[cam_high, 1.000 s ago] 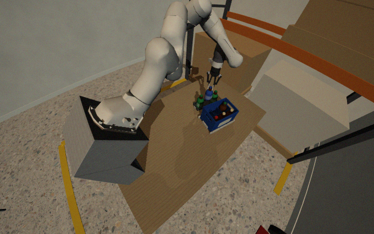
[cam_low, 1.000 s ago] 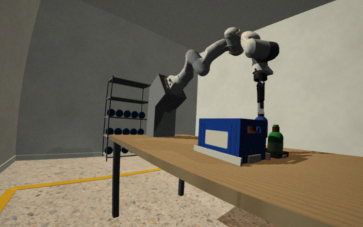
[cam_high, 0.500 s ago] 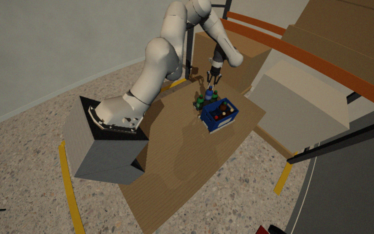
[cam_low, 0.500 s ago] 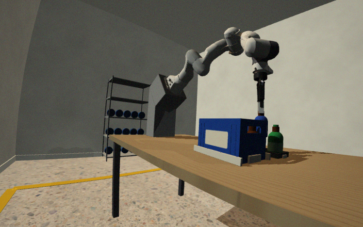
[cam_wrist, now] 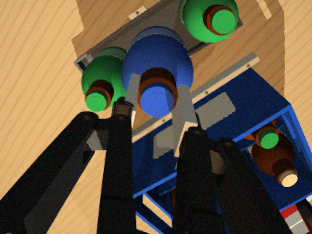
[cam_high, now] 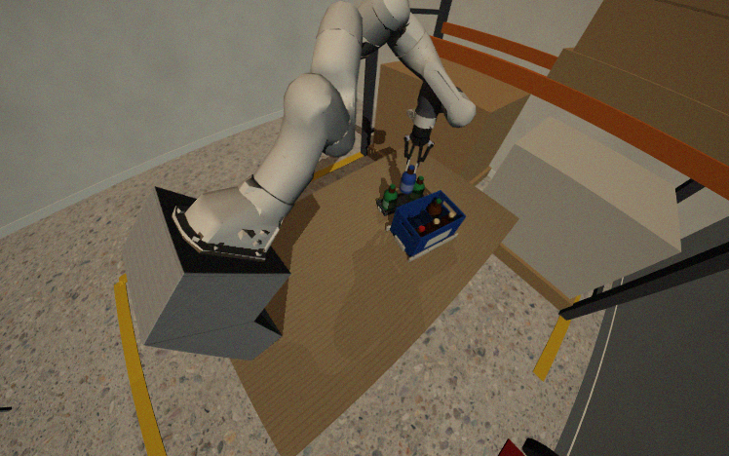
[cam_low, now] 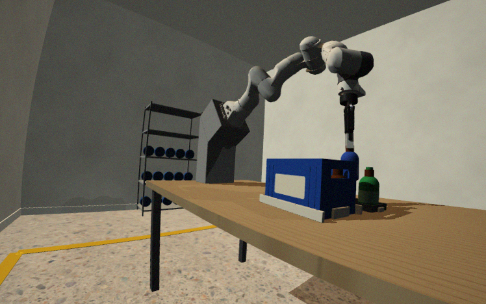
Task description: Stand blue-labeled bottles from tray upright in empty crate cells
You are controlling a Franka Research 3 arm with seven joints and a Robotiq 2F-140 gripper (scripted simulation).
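Now: hand 9 cm above the blue-labeled bottle. From my hand the other things lie so: dark tray 26 cm below; then crate 12 cm behind, 19 cm to the right, 18 cm below.
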